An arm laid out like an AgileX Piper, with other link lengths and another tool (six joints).
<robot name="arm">
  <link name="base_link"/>
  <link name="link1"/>
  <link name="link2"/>
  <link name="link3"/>
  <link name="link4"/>
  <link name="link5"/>
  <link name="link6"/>
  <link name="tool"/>
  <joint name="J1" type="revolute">
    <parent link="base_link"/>
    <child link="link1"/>
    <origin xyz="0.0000 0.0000 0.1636"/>
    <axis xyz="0 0 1"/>
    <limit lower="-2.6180" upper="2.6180"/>
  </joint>
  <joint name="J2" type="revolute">
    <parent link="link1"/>
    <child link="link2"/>
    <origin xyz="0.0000 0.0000 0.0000" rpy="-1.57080 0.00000 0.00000"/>
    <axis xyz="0 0 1"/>
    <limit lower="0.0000" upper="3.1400"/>
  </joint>
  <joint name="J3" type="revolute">
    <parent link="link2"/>
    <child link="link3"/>
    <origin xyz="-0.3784 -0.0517 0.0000"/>
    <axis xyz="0 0 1"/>
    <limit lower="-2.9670" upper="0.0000"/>
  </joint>
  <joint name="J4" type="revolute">
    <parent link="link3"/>
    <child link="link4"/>
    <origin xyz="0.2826 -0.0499 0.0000" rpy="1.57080 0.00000 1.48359"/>
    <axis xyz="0 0 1"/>
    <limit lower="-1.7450" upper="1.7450"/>
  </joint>
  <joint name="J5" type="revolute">
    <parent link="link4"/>
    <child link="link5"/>
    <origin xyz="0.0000 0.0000 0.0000" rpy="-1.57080 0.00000 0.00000"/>
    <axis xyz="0 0 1"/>
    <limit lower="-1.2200" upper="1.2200"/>
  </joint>
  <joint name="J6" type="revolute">
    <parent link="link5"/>
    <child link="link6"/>
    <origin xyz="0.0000 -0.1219 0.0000" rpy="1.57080 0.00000 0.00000"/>
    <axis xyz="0 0 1"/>
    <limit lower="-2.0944" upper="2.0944"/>
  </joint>
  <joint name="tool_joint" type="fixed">
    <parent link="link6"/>
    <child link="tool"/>
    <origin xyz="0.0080 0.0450 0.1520" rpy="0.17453 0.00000 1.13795"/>
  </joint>
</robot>
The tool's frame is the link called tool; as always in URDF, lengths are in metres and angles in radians.
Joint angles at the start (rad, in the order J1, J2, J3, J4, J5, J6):
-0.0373, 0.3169, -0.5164, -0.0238, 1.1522, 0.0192
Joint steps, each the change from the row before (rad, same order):
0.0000, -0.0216, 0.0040, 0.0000, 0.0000, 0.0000
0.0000, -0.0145, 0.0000, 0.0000, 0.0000, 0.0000
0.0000, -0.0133, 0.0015, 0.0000, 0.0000, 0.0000
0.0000, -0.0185, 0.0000, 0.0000, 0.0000, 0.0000
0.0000, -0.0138, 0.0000, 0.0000, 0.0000, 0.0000
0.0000, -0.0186, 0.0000, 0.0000, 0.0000, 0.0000
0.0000, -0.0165, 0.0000, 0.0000, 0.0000, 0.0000
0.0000, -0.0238, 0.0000, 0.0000, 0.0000, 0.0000
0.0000, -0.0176, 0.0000, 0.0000, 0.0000, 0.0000
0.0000, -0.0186, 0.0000, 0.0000, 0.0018, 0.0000
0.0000, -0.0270, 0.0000, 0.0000, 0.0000, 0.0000
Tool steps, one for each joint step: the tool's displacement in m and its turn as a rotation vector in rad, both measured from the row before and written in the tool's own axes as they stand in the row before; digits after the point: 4 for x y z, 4 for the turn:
0.0004, -0.0012, -0.0011, -0.0160, -0.0071, 0.0016
-0.0001, -0.0001, -0.0016, -0.0132, -0.0058, 0.0013
0.0001, -0.0005, -0.0010, -0.0108, -0.0047, 0.0011
-0.0002, -0.0001, -0.0020, -0.0169, -0.0074, 0.0017
-0.0001, 0.0000, -0.0015, -0.0126, -0.0055, 0.0013
-0.0002, -0.0001, -0.0020, -0.0170, -0.0075, 0.0017
-0.0002, -0.0001, -0.0018, -0.0150, -0.0066, 0.0015
-0.0002, -0.0001, -0.0026, -0.0217, -0.0095, 0.0022
-0.0002, -0.0001, -0.0019, -0.0160, -0.0071, 0.0016
0.0000, -0.0005, -0.0020, -0.0153, -0.0067, 0.0016
-0.0003, -0.0001, -0.0030, -0.0246, -0.0108, 0.0025

